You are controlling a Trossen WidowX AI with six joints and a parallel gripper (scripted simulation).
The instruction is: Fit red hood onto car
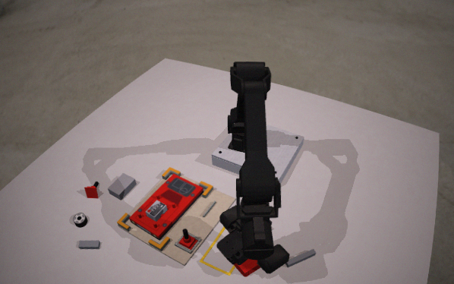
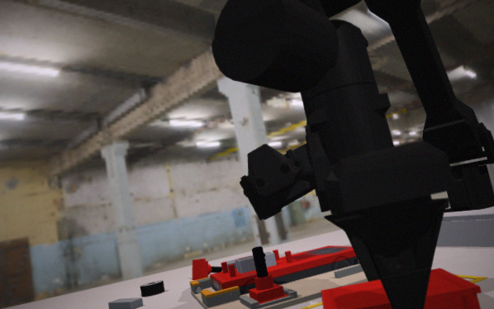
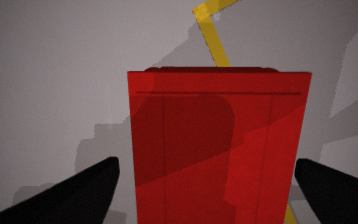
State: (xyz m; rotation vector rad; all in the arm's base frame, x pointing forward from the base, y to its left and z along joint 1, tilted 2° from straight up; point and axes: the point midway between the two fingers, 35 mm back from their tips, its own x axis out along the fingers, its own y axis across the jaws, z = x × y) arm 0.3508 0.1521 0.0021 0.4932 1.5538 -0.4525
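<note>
Right now my gripper tip is 3 cm past the grey engine block, 27 cm to the left of it and 1 cm below it. The rest, counted from my gripper tip: black wheel (7 cm ahead, 49 cm to the right); red hood (right at my gripper tip).
</note>
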